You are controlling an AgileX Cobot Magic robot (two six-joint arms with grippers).
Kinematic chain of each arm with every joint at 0, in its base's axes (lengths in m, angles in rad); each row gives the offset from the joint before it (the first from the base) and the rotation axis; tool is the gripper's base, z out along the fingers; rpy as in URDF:
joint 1: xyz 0 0 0.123 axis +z
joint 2: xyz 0 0 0 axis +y
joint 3: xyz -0.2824 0 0.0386 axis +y
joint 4: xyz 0.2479 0 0.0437 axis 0.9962 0 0.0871
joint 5: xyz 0 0 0 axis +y
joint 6: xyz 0.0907 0 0.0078 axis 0.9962 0 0.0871
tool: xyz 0 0 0 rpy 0 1.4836 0
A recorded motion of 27 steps. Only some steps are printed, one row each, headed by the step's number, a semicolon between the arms.
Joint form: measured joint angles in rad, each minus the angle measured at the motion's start. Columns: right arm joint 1, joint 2, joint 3, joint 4, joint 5, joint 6; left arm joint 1, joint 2, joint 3, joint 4, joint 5, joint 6.
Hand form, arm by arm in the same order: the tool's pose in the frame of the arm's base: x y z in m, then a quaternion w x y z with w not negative. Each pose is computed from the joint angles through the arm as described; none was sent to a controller.
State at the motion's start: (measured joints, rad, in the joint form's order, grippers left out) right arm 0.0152 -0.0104 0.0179 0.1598 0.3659 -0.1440; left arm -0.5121 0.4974 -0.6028 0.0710 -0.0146 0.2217
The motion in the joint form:
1: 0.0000 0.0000 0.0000 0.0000 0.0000 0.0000; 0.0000 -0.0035 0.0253 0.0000 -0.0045 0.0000
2: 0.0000 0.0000 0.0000 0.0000 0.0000 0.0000; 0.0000 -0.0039 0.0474 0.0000 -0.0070 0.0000
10: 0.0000 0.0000 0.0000 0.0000 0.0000 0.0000; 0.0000 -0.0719 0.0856 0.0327 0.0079 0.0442
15: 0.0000 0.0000 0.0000 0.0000 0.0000 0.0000; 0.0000 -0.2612 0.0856 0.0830 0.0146 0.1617
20: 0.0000 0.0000 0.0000 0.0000 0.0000 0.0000; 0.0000 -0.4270 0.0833 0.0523 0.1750 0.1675
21: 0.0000 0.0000 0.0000 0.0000 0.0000 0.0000; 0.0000 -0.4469 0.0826 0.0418 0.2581 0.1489
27: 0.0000 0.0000 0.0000 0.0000 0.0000 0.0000; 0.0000 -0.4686 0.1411 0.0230 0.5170 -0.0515
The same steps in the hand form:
1: 0.0526 0.0060 0.1751 0.60023 -0.02103 0.79903 0.02894; 0.0893 -0.0503 0.3722 0.76626 0.24990 0.58583 -0.08484
2: 0.0526 0.0060 0.1751 0.60023 -0.02103 0.79903 0.02894; 0.0906 -0.0511 0.3651 0.76014 0.25285 0.59259 -0.08423
10: 0.0526 0.0060 0.1751 0.60023 -0.02103 0.79903 0.02894; 0.0794 -0.0447 0.3576 0.76761 0.27272 0.57739 -0.05501
15: 0.0526 0.0060 0.1751 0.60023 -0.02103 0.79903 0.02894; 0.0397 -0.0223 0.3700 0.82454 0.28342 0.48960 0.01043
20: 0.0526 0.0060 0.1751 0.60023 -0.02103 0.79903 0.02894; 0.0096 -0.0033 0.3618 0.82707 0.26802 0.49406 0.00504
21: 0.0526 0.0060 0.1751 0.60023 -0.02103 0.79903 0.02894; 0.0080 -0.0016 0.3550 0.80918 0.26996 0.52185 -0.00497
27: 0.0526 0.0060 0.1751 0.60023 -0.02103 0.79903 0.02894; 0.0164 -0.0045 0.3150 0.70986 0.24620 0.65545 -0.07665

